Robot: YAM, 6 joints.
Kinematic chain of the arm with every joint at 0, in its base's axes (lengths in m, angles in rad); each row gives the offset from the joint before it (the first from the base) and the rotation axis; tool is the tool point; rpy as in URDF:
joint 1: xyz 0 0 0.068 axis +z
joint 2: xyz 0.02 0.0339 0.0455 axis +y
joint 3: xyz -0.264 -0.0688 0 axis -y
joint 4: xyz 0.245 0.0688 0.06 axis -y
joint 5: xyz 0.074 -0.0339 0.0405 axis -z
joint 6: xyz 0.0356 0 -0.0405 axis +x
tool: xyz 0 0 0 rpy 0 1.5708 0
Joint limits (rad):
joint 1: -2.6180..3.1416
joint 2: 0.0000..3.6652
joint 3: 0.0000..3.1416
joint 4: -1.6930..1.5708
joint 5: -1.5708..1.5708
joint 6: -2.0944..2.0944
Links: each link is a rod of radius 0.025 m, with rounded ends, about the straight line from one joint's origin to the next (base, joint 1, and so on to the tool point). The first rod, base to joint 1, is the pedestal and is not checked.
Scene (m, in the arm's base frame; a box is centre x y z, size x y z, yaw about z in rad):
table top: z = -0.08
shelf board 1: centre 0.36 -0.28 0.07 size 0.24 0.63 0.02 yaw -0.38
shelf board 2: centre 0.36 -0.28 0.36 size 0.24 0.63 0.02 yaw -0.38
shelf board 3: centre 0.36 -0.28 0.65 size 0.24 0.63 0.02 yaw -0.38
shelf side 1: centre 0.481 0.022 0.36 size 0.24 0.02 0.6 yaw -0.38
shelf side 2: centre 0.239 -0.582 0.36 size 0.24 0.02 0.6 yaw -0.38
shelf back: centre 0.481 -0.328 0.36 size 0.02 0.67 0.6 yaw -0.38
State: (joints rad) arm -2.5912 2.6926 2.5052 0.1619 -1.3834 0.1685
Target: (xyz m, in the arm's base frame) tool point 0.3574 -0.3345 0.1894
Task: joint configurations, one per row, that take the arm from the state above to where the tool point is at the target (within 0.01 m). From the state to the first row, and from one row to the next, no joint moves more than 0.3 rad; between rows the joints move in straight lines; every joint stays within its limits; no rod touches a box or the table.
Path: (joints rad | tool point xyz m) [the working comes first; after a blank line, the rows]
Joints at the target: -0.8251 2.2734 1.7177 -0.1300 -1.5507 0.1685
Straight joint move there: touches shelf side 2.

1: -2.3526 2.5183 2.2409 0.0552 -1.4146 0.1685 | -0.3724 -0.4250 0.2407
2: -2.1140 2.3441 1.9765 -0.0515 -1.4459 0.1685 | -0.2418 -0.4688 0.2384
3: -1.8754 2.1698 1.7122 -0.1582 -1.4771 0.1685 | -0.1096 -0.4669 0.2325
4: -1.6368 1.9956 1.4479 -0.2649 -1.5083 0.1685 | 0.0076 -0.4230 0.2223
5: -1.3981 1.8213 1.1836 -0.3716 -1.5396 0.1685 | 0.0966 -0.3466 0.2080
6: -1.1595 1.6471 0.9192 -0.4783 -1.5708 0.1685 | 0.1483 -0.2510 0.1894
7: -1.0481 1.8559 1.1854 -0.3622 -1.5641 0.1685 | 0.2113 -0.2955 0.1979
8: -0.9366 2.0646 1.4516 -0.2461 -1.5574 0.1685 | 0.2827 -0.3242 0.1977
9: -0.8251 2.2734 1.7177 -0.1300 -1.5507 0.1685 | 0.3574 -0.3345 0.1894

